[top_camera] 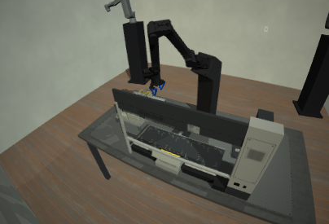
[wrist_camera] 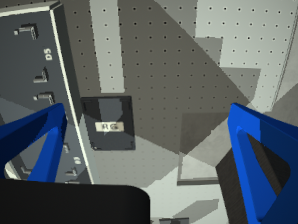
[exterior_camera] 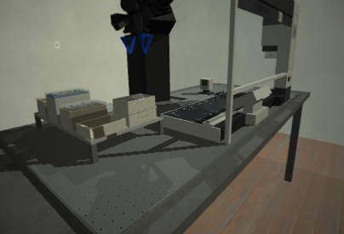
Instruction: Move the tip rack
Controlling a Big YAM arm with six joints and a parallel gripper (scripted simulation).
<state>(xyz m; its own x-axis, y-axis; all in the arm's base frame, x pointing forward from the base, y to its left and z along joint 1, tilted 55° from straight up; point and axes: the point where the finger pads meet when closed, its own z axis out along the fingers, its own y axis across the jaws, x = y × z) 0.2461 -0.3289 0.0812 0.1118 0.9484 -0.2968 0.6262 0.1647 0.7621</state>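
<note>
Right now my hand is 12 cm past the tip rack, 26 cm to the left of it and 17 cm above it. From my hand the other things lie so: shelf label: 2 cm behind, 5 cm to the right, 30 cm below; then labware shelf: 5 cm behind, 21 cm to the right, 24 cm below; then pale block: 12 cm ahead, 17 cm to the right, 18 cm below.
</note>
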